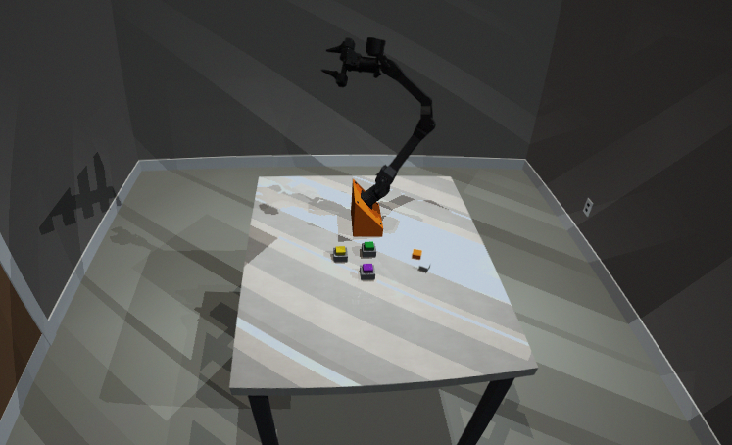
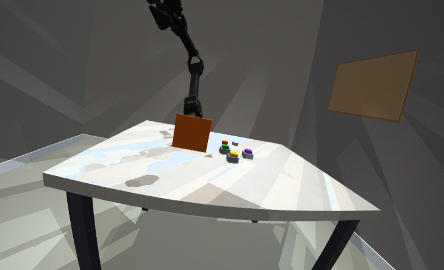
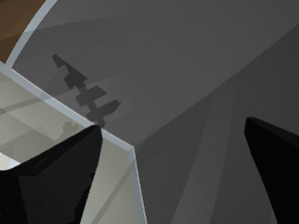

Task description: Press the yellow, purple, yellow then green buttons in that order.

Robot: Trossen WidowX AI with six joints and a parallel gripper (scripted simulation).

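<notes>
Now: gripper tip 450 mm short of the yellow button, 120 mm to the right of it and 550 mm above it. The rest, counted from my gripper tip: orange block (420 mm ahead, 390 mm to the left, 570 mm below); green button (410 mm ahead, 210 mm to the left, 550 mm below); purple button (530 mm ahead, 210 mm to the left, 550 mm below).
</notes>
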